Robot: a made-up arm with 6 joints.
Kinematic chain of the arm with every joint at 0, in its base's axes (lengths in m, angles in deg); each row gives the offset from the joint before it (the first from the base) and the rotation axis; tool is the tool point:
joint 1: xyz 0 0 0.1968 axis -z
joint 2: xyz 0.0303 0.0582 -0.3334 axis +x
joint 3: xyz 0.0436 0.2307 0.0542 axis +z
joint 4: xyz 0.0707 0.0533 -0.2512 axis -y
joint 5: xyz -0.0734 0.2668 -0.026 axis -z
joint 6: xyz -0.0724 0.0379 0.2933 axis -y
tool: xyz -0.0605 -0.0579 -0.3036
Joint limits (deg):
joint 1: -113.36..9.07
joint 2: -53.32..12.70
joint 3: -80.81..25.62
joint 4: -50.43..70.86
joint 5: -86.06..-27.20
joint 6: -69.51..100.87
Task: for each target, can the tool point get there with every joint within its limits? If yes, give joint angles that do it. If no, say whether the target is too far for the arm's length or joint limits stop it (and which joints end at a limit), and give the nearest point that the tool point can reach.
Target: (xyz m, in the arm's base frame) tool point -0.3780 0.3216 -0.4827
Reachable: yes | joints -73.82 0.28 -52.02 43.42 -38.48 -6.09
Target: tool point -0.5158 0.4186 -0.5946
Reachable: yes | joints -89.79 -41.87 -23.24 -15.72 -66.92 84.48
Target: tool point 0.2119 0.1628 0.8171
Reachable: no: joint limits stop it (at a limit: joint 1, joint 2, joint 4, joint 5, joint 6) | nearest point 0.2137 0.2890 0.1788 | short by 0.651 m
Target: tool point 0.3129 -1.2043 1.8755
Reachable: no: too far | nearest point -0.2268 -0.2142 0.1297 | short by 2.078 m
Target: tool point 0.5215 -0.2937 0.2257
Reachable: no: joint limits stop it (at a limit: joint 1, joint 2, joint 3, joint 5, joint 6) | nearest point 0.5198 -0.1510 -0.1546 | short by 0.406 m
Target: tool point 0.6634 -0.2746 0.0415
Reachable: no: joint limits stop it (at a limit: joint 1, joint 2, joint 3, joint 4, joint 6) | nearest point 0.5606 -0.1584 -0.1734 | short by 0.265 m
